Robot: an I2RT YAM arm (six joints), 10 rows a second.
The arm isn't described. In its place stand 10 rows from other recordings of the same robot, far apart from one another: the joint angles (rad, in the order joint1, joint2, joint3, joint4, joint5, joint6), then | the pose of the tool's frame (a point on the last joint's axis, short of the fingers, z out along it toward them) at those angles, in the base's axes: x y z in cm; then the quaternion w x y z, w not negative.
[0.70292 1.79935 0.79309 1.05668 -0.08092 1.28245] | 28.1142 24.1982 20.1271 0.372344 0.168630 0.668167 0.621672
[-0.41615 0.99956 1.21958 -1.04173 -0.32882 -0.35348] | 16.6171 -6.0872 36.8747 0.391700 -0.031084 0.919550 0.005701
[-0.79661 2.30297 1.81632 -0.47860 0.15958 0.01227] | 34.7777 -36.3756 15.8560 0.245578 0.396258 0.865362 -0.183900
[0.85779 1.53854 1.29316 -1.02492 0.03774 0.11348] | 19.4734 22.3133 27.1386 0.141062 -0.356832 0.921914 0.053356
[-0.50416 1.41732 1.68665 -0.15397 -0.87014 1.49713] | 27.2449 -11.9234 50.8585 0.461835 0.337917 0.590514 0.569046
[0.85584 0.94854 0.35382 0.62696 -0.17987 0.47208] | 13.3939 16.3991 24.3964 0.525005 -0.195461 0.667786 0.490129
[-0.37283 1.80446 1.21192 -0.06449 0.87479 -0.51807] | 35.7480 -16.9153 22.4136 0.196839 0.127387 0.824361 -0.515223
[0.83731 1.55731 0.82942 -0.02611 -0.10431 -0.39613] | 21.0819 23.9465 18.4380 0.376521 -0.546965 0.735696 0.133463
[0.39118 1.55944 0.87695 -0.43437 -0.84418 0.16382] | 25.5902 13.4326 18.1756 0.088071 -0.192416 0.872645 0.440126
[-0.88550 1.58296 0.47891 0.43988 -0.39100 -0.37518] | 18.2164 -20.1404 11.9786 0.449980 0.140266 0.874796 -0.112140
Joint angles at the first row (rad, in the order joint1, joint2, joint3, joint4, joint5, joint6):
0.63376, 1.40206, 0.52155, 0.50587, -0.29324, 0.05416
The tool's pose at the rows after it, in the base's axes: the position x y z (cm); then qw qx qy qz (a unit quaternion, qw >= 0):
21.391 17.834 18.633 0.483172 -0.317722 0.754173 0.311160
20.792 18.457 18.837 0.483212 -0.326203 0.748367 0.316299
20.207 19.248 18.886 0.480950 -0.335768 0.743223 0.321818
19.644 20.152 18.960 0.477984 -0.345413 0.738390 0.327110
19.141 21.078 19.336 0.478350 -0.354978 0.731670 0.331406
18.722 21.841 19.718 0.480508 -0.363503 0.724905 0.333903
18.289 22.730 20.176 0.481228 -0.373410 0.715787 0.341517
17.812 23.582 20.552 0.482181 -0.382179 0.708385 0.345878
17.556 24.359 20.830 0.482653 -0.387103 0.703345 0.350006
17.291 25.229 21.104 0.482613 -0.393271 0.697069 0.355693
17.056 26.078 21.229 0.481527 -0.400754 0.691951 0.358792
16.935 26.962 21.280 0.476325 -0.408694 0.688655 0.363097
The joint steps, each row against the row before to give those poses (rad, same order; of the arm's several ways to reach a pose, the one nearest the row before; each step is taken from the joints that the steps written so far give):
0.02418, -0.00821, 0.00156, 0.00234, -0.00053, 0.00987
0.03230, -0.00788, -0.00008, 0.00069, 0.01099, 0.00173
0.03676, 0.00321, 0.00294, 0.00452, 0.01227, 0.00244
0.03911, 0.00786, 0.00855, 0.00201, 0.01440, 0.00302
0.03769, 0.00347, 0.01702, -0.00512, 0.01617, -0.00055
0.03069, 0.00229, 0.01576, -0.00415, 0.01466, -0.00438
0.03208, 0.00615, 0.02039, -0.00124, 0.00493, -0.00136
0.03244, 0.00671, 0.01875, -0.00276, 0.01225, -0.00285
0.02389, 0.01336, 0.02029, 0.00080, 0.00943, 0.00138
0.02474, 0.01726, 0.02299, 0.00307, 0.00573, 0.00075
0.02269, 0.02064, 0.02226, 0.00120, 0.00577, -0.00381
0.01853, 0.02562, 0.02713, -0.00564, -0.00272, -0.00133

